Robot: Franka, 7 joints.
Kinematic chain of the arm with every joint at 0, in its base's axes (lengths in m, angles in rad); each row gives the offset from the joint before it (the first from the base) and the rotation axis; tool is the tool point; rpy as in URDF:
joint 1: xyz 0 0 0.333 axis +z
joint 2: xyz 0 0 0 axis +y
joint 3: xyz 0 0 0.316 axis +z
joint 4: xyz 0.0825 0 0 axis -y
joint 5: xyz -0.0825 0 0.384 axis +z
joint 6: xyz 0 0 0 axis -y
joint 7: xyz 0.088 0 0 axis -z
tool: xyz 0 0 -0.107 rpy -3.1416 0 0
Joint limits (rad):
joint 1: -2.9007..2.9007
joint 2: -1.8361..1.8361
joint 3: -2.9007..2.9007
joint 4: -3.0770..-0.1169
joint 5: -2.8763..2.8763
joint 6: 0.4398..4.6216
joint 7: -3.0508..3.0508
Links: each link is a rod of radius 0.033 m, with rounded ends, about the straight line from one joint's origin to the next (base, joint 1, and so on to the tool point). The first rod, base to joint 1, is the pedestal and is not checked.
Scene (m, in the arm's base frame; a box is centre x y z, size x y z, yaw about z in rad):
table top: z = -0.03
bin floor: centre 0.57 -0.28 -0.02 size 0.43 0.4 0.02 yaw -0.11
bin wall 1: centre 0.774 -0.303 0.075 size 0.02 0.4 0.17 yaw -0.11
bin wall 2: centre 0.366 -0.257 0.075 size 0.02 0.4 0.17 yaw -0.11
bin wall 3: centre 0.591 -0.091 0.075 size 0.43 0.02 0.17 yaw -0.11
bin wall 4: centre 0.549 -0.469 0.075 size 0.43 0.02 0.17 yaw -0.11
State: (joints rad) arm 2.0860 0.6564 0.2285 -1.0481 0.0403 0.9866 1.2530
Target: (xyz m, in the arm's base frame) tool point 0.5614 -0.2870 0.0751
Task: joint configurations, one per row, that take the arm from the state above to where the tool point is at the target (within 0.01 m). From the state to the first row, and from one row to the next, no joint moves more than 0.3 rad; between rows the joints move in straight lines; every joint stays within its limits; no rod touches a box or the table.
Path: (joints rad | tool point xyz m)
1: 1.8270 0.7003 0.0622 -1.0903 0.0044 1.0196 1.2530 | -0.1926 0.6187 0.3808
2: 1.5680 0.7441 -0.1041 -1.1324 -0.0314 1.0525 1.2530 | 0.0554 0.6447 0.3375
3: 1.3090 0.7880 -0.2704 -1.1746 -0.0673 1.0855 1.2530 | 0.2958 0.5715 0.3054
4: 1.0500 0.8319 -0.4367 -1.2167 -0.1031 1.1184 1.2530 | 0.4897 0.4111 0.2860
5: 0.7910 0.8758 -0.6030 -1.2589 -0.1390 1.1514 1.2530 | 0.6066 0.1899 0.2806
6: 0.5320 0.9196 -0.7693 -1.3010 -0.1748 1.1843 1.2530 | 0.6305 -0.0557 0.2895
7: 0.2730 0.9635 -0.9357 -1.3432 -0.2107 1.2173 1.2530 | 0.5614 -0.2870 0.3124
8: 0.2148 1.1402 -0.8371 -1.2987 -0.1923 1.3378 1.2530 | 0.5741 -0.2876 0.1975
9: 0.1565 1.3168 -0.7385 -1.2543 -0.1738 1.4584 1.2530 | 0.5614 -0.2870 0.0751

